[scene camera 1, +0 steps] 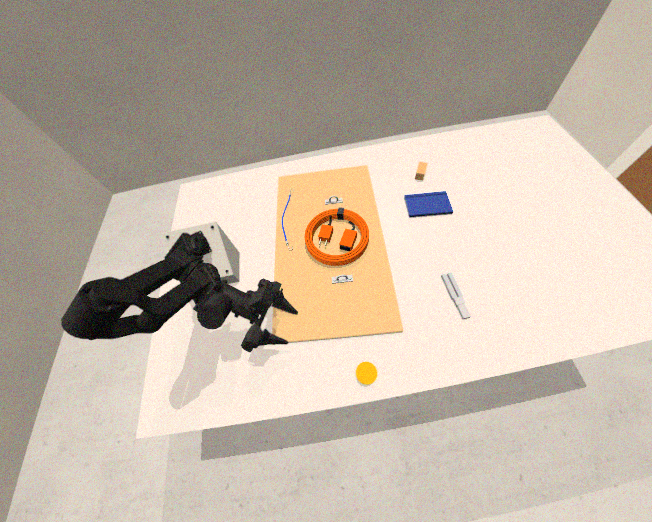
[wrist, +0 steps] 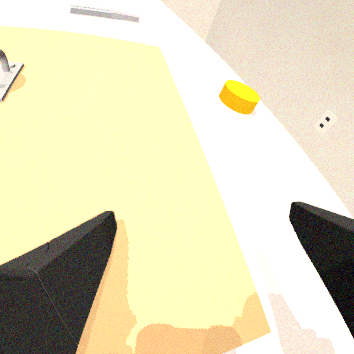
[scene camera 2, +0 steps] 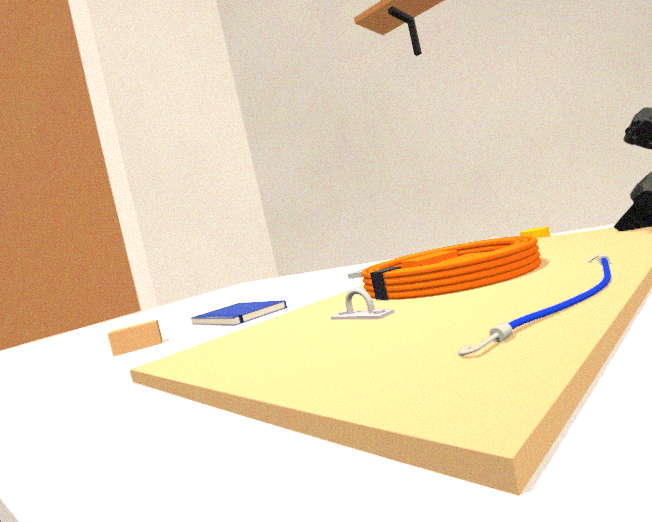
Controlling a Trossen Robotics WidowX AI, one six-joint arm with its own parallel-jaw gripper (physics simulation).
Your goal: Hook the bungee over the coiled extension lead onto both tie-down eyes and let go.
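Pixels of known places: gripper, between the fingertips: (scene camera 1: 293, 327) (wrist: 202, 214) (scene camera 2: 628, 212); arm's base, origin of its link: (scene camera 1: 196, 245).
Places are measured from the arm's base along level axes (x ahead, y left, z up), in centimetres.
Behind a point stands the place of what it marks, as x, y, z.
Observation:
A blue bungee (scene camera 1: 283, 218) (scene camera 2: 566, 304) @[26.1, 14.1, -11.0] with a metal hook at each end lies slightly curved on the wooden board (scene camera 1: 337, 315) @[31.4, -28.0, -11.4] (scene camera 2: 337, 375) @[37.0, 24.4, -11.3] (wrist: 125, 125) @[28.7, -27.1, -11.3], beside the coiled orange extension lead (scene camera 1: 309, 249) @[29.7, -7.1, -8.6] (scene camera 2: 462, 277) @[34.9, 4.4, -10.0]. One tie-down eye (scene camera 1: 333, 200) @[42.7, 10.8, -11.0] (scene camera 2: 359, 304) stands at the coil's far side in scene camera 1. The other tie-down eye (scene camera 1: 342, 278) @[36.1, -18.3, -11.0] (wrist: 6, 75) @[36.3, -18.8, -11.0] stands at the near side. Neither eye has a hook on it. My gripper (scene camera 1: 292, 327) @[19.5, -28.0, -9.3] (wrist: 202, 214) @[19.5, -28.0, -9.3] is open and empty above the board's near left corner, well away from the bungee.
A blue book (scene camera 1: 428, 204) @[71.3, -2.4, -11.3] (scene camera 2: 239, 312) @[67.6, 1.4, -11.3] and a small wooden block (scene camera 1: 420, 171) @[74.9, 10.8, -9.5] (scene camera 2: 134, 337) @[75.1, 13.2, -10.8] lie past the board. A grey tool (scene camera 1: 455, 295) @[62.9, -33.1, -11.4] (wrist: 104, 14) @[61.9, -32.5, -12.0] lies right of the board in scene camera 1. A yellow disc (scene camera 1: 366, 373) @[33.4, -43.8, -10.6] (wrist: 239, 97) @[31.9, -41.8, -10.7] lies near the table's front edge.

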